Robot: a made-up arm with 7 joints. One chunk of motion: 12 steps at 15 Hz.
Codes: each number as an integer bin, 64 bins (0 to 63) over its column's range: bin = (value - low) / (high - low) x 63, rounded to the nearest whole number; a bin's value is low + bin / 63 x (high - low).
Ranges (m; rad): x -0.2..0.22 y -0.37..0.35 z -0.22..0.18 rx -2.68..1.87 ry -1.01..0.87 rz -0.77..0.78
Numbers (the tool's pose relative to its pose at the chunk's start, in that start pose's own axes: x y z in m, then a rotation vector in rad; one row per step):
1: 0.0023 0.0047 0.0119 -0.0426 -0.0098 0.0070
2: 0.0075 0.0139 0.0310 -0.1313 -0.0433 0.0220
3: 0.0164 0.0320 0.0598 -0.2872 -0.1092 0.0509
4: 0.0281 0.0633 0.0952 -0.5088 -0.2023 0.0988
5: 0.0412 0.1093 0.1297 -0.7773 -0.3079 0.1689
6: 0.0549 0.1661 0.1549 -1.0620 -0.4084 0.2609
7: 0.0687 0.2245 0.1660 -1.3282 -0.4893 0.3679
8: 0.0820 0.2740 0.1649 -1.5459 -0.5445 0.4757
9: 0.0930 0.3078 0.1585 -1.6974 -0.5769 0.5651
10: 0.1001 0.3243 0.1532 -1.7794 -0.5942 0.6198
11: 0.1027 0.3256 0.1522 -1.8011 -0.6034 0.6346
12: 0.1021 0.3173 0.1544 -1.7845 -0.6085 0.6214
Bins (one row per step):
1: 30 33 37 37 34 32
2: 31 34 40 35 32 32
3: 32 35 44 33 30 33
4: 34 38 50 30 27 35
5: 36 42 55 26 24 38
6: 38 47 59 22 20 42
7: 40 52 61 19 17 46
8: 42 56 61 16 16 51
9: 44 59 60 14 15 54
10: 45 61 59 12 14 56
11: 45 61 59 12 14 57
12: 45 60 59 12 13 57

